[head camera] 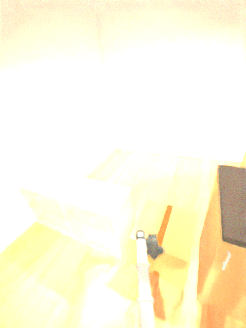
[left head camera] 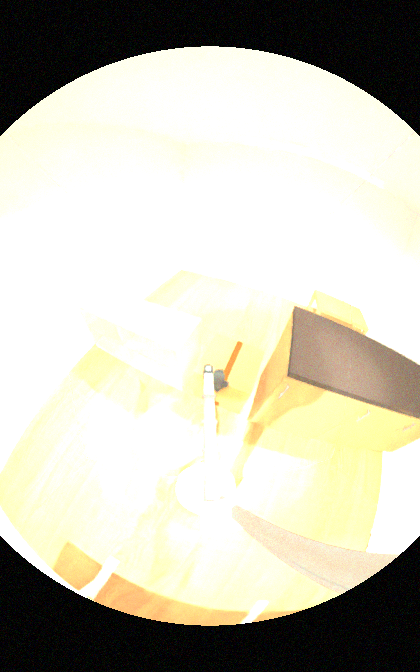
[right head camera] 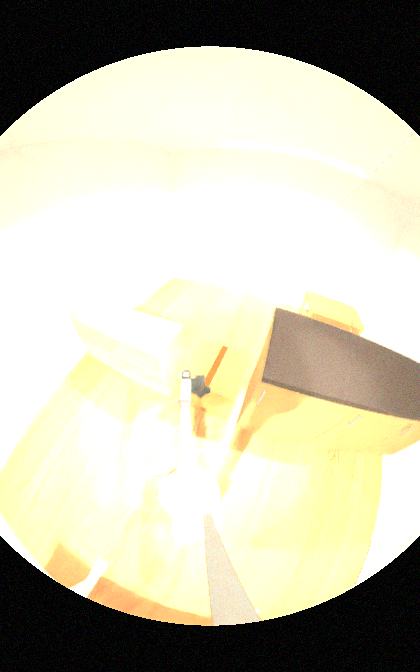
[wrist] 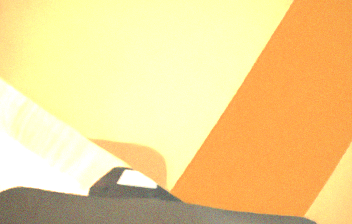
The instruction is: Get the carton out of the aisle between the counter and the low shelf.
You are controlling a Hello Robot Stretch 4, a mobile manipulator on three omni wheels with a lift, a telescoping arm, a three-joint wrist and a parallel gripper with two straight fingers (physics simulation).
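Places are measured from the robot's base along level axes (x right, y ahead, z up), in metres.
Pixels of known places: gripper, fingertip midpoint: (head camera: 153,258).
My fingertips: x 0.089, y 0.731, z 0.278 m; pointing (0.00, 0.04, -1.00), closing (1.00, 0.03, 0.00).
Note:
Ahead of a thing's pixels: the offset from my fingertips to its top centre. "spot": to the spot under its first point. Level surfaces: height alone.
The carton @(dx +0.122, dy +0.220, dz +0.101 m) (head camera: 180,234) (left head camera: 245,362) (right head camera: 226,379) is pale yellow with an orange tape stripe (head camera: 164,221) (wrist: 271,128) along its top. It stands on the floor between the white low shelf @(dz +0.304 m) (head camera: 88,190) (left head camera: 150,330) (right head camera: 130,330) on the left and the counter @(dz +0.604 m) (head camera: 234,205) (left head camera: 350,360) (right head camera: 340,370) with its dark top on the right. My dark grey gripper (head camera: 153,246) (left head camera: 220,382) (right head camera: 200,386) (wrist: 164,167) is shut and empty. It sits low over the carton's near left part, and the carton's top @(spot: dx -0.013, dy +0.062, dz +0.100 m) (wrist: 143,71) fills the wrist view from very close. I cannot tell whether it touches the carton.
The views are strongly overexposed, and the far room is washed out to white. My white arm (head camera: 143,278) reaches forward along the aisle. The counter's wooden side (head camera: 211,234) stands close on the carton's right. Wooden floor lies in front of the shelf at the left.

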